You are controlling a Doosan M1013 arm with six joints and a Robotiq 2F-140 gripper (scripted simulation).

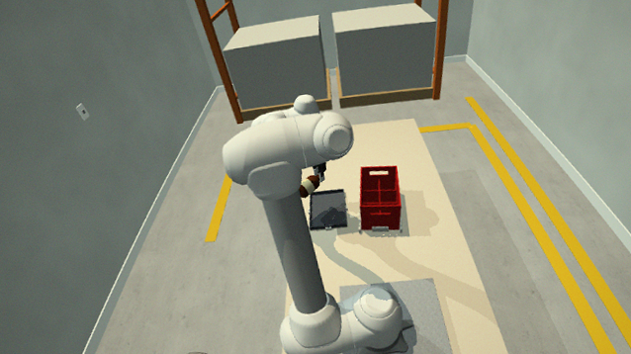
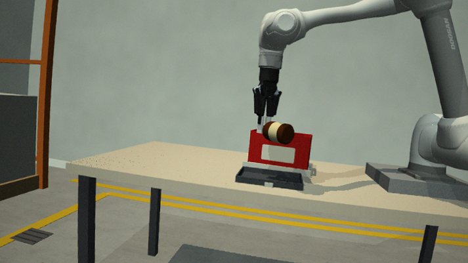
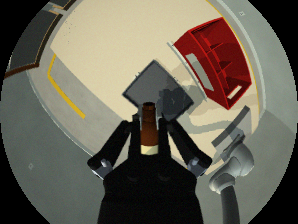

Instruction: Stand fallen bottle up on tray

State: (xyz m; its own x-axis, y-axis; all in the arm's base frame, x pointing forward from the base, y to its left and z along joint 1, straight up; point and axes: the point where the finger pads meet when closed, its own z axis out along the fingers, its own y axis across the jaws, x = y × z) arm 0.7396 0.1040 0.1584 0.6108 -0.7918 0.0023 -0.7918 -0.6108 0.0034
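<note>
My hand is 3 cm past the bottle, 4 cm to the right of it and 2 cm above it. The rest, counted from my hand: tray: 5 cm behind, 1 cm to the right, 21 cm below; red crate: 11 cm behind, 28 cm to the right, 14 cm below.
</note>
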